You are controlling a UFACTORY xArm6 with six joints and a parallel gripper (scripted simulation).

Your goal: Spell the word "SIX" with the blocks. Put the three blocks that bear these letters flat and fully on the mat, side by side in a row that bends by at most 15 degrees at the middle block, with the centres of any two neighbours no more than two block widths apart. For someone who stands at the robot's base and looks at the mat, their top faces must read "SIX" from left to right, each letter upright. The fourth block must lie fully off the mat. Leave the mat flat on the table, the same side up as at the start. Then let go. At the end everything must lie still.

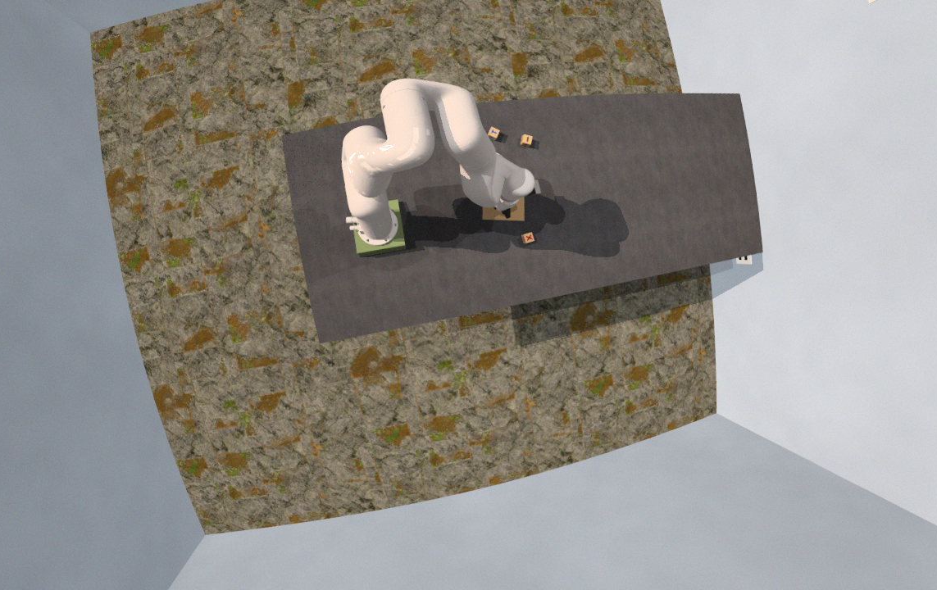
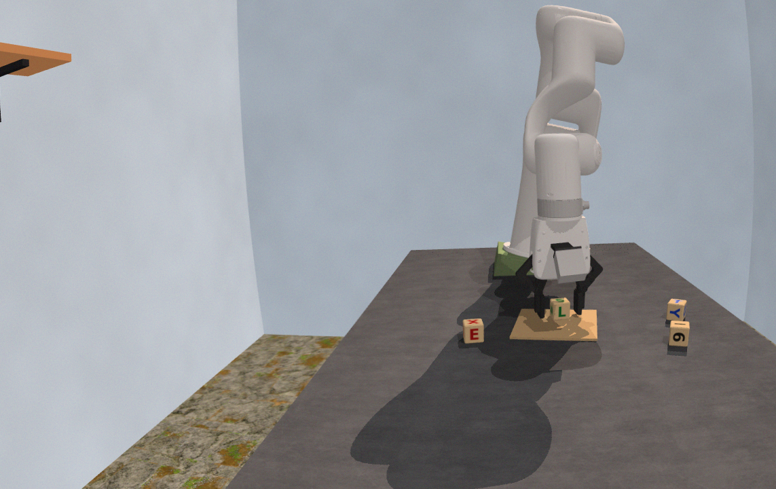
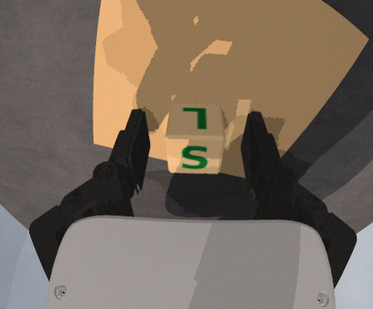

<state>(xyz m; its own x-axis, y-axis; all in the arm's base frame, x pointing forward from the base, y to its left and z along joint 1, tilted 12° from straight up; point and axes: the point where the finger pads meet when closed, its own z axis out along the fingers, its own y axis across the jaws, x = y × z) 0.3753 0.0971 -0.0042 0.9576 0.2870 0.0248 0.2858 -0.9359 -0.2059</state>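
The S block is 10 mm below my hand. Round my hand: X block 130 mm to the right, 110 mm ahead, 10 mm below; then tan mat 30 mm ahead, 20 mm below; then blue-lettered block 210 mm to the left, 10 mm below, 10 mm behind.
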